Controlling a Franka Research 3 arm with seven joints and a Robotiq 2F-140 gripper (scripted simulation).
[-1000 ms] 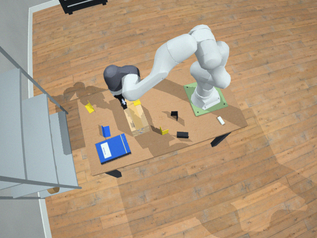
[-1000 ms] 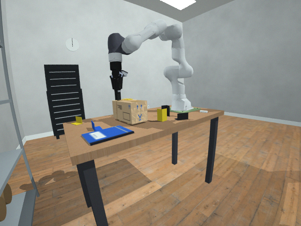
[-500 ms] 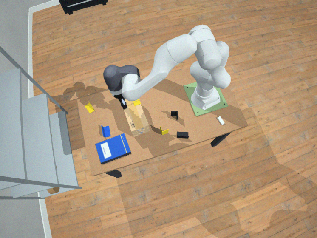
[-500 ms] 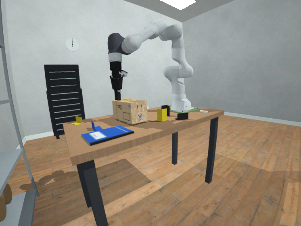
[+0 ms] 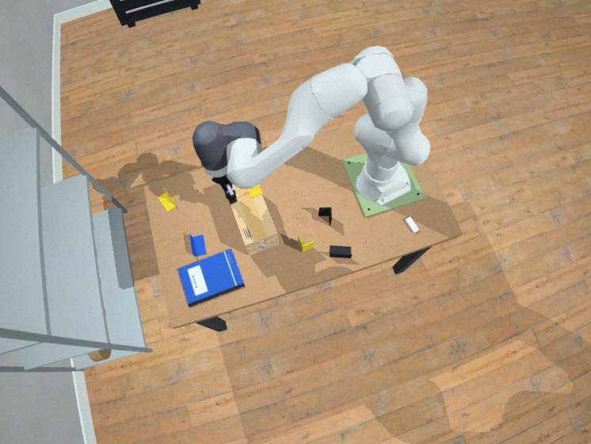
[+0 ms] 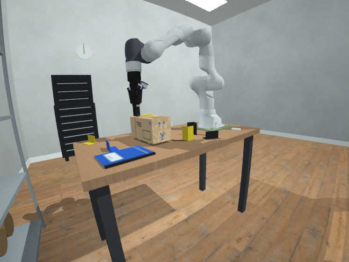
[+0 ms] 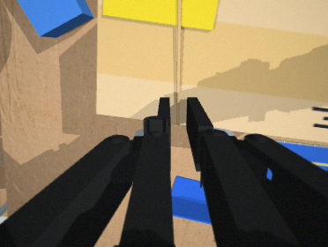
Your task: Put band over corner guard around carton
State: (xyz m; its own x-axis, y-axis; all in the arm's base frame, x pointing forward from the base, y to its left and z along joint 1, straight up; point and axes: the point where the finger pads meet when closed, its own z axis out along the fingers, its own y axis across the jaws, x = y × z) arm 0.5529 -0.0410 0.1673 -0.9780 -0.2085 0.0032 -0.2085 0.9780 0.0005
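The cardboard carton is 100 mm below my hand, 50 mm to the left of it and 50 mm behind it. The rest, counted from my hand: blue block: 170 mm to the right, 160 mm below, 80 mm behind; white block: 640 mm behind, 250 mm to the left, 170 mm below; blue corner guard: 190 mm ahead, 160 mm below, 80 mm to the left.
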